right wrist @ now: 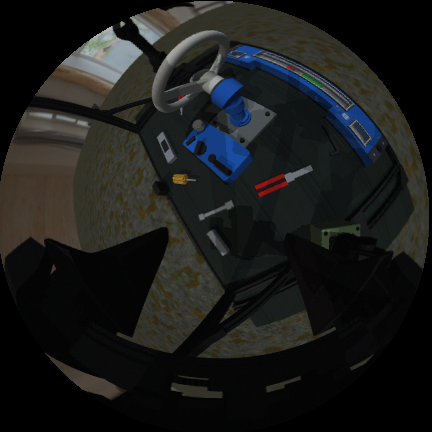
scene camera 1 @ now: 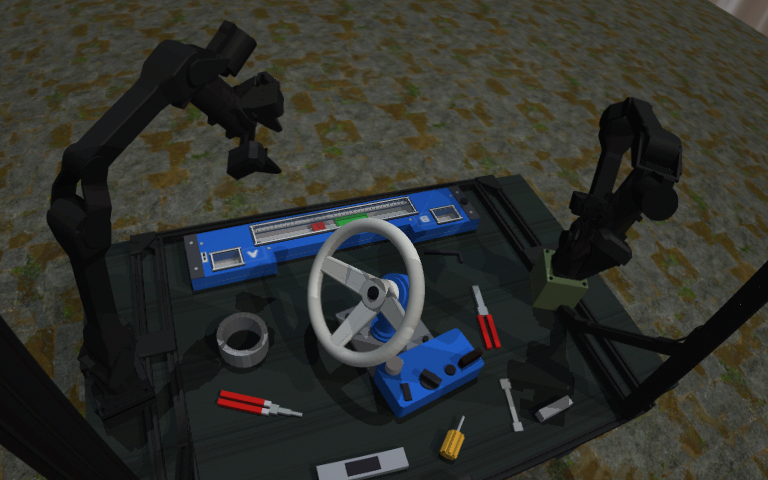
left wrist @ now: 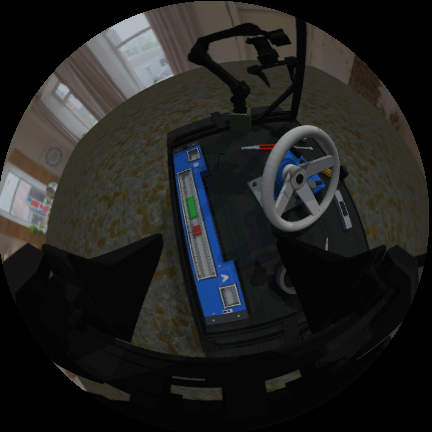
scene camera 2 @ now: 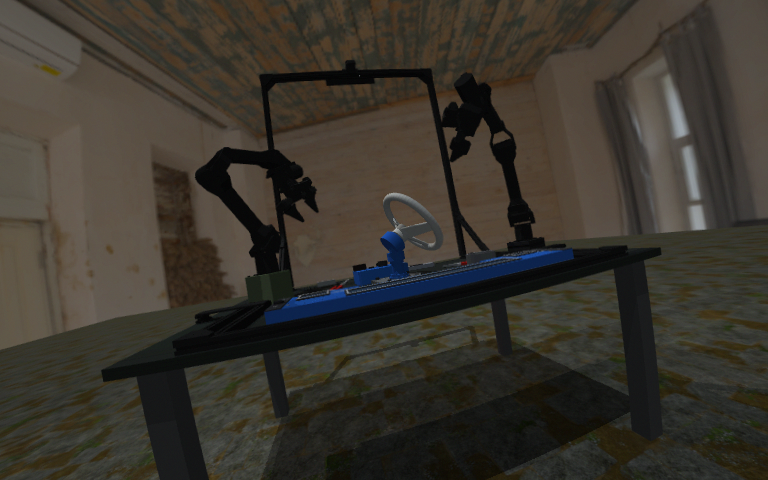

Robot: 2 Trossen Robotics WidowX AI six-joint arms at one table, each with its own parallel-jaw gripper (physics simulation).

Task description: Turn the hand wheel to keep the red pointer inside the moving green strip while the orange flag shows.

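Where they show: left gripper, fingertip midpoint: (scene camera 1: 279, 151) (left wrist: 221, 240) (scene camera 2: 453, 152); right gripper, fingertip midpoint: (right wrist: 228, 236) (scene camera 1: 574, 269) (left wrist: 280, 84) (scene camera 2: 311, 216); left arm's base, link origin: (scene camera 1: 118, 381) (scene camera 2: 525, 240); right arm's base, link origin: (right wrist: 341, 250) (scene camera 1: 565, 267) (left wrist: 239, 109) (scene camera 2: 267, 273).
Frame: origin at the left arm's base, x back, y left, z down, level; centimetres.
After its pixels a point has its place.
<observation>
The pale hand wheel (scene camera 1: 314, 297) @(x -38.5, y -4.9, z -6.8 cm) (left wrist: 268, 187) @(x -46.2, y -0.4, z -17.7 cm) (right wrist: 160, 82) @(x -49.3, y -21.1, z -20.7 cm) stands tilted on a blue column. Behind it in scene camera 1 lies a long blue gauge board (scene camera 1: 305, 249) @(x -47.3, y 14.0, z 3.2 cm) (scene camera 2: 453, 283) @(x -57.1, y 22.0, z 3.5 cm) (left wrist: 209, 220) @(x -53.6, y 13.2, z 1.7 cm). The red pointer (scene camera 1: 318, 226) @(x -52.9, y 17.7, z 1.7 cm) (left wrist: 197, 230) @(x -52.6, y 18.2, z 1.7 cm) (right wrist: 290, 67) @(x -54.6, y 17.3, z 1.7 cm) is outside the green strip (scene camera 1: 352, 219) (left wrist: 191, 207) @(x -61.0, y 16.6, z 1.7 cm) (right wrist: 312, 80), towards the A end, with a gap between them. No orange flag shows. My left gripper (scene camera 1: 279, 150) @(x -39.7, y 10.8, z -30.1 cm) (scene camera 2: 449, 142) @(x -39.7, y 10.8, z -30.1 cm) (left wrist: 221, 240) @(x -39.7, y 10.8, z -30.1 cm) is open and empty, high above the board's A end. My right gripper (scene camera 2: 309, 215) @(x -75.0, y -32.0, z -22.6 cm) (right wrist: 228, 236) @(x -75.0, y -32.0, z -22.6 cm) is open and empty, raised away from the wheel.
A blue control box (scene camera 1: 419, 390) stands before the wheel. A grey ring (scene camera 1: 243, 356) @(x -22.7, y -5.5, z 1.2 cm), red-handled pliers (scene camera 1: 243, 403) @(x -18.8, y -12.8, z 4.7 cm), a second red-handled tool (scene camera 1: 488, 331) @(x -70.8, y -24.7, z 4.7 cm), a yellow screwdriver (scene camera 1: 451, 444) @(x -46.7, y -40.1, z 2.5 cm) and a wrench (scene camera 1: 511, 404) @(x -63.7, y -40.3, z 5.2 cm) lie around. A green box (scene camera 1: 560, 294) @(x -89.4, y -28.1, z -0.5 cm) stands near the right arm.
</observation>
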